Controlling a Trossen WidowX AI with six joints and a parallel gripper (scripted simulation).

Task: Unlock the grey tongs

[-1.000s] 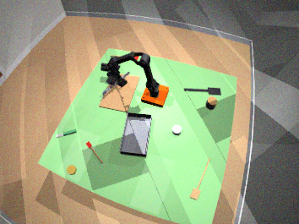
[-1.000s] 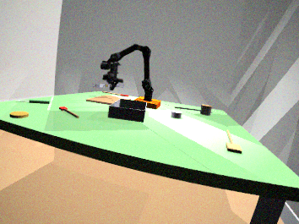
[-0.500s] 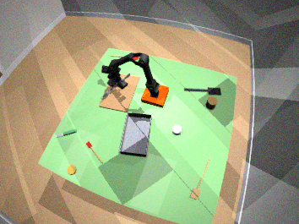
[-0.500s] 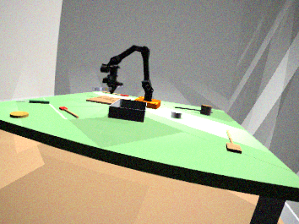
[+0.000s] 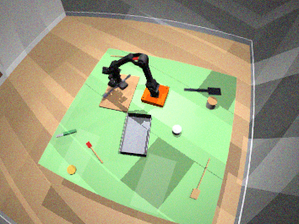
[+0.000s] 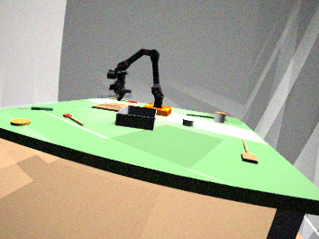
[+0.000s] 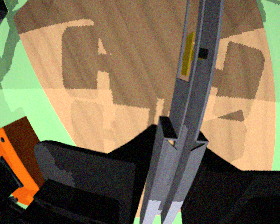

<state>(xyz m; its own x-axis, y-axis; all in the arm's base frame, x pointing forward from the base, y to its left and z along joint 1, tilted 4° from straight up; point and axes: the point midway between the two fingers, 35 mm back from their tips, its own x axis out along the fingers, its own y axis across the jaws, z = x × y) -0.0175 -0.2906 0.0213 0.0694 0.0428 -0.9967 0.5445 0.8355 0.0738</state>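
The wooden board is 4 cm below my gripper tip. The rest, counted from my gripper tip: white puck (28 cm ahead, 49 cm to the left, 3 cm below); then grey roasting tin (37 cm ahead, 22 cm to the left, 2 cm below); then black spatula (12 cm behind, 69 cm to the left, 4 cm below).
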